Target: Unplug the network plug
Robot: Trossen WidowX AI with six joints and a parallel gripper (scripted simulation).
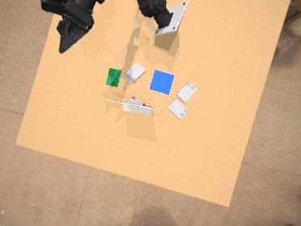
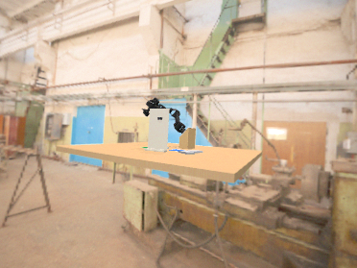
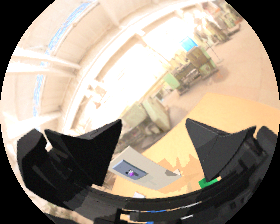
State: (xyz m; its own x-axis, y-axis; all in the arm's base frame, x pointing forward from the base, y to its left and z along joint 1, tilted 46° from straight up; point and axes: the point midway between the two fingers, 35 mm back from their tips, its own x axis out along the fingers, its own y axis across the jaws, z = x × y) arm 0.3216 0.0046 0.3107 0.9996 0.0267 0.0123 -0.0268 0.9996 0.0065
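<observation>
Right now my gripper tip is 6 cm short of the network plug, 22 cm to the right of it and 12 cm above it. Also, from my gripper tip: upright panel (8 cm ahead, 23 cm to the left, 22 cm below); blue marked square (10 cm behind, 31 cm to the left, 36 cm below).
</observation>
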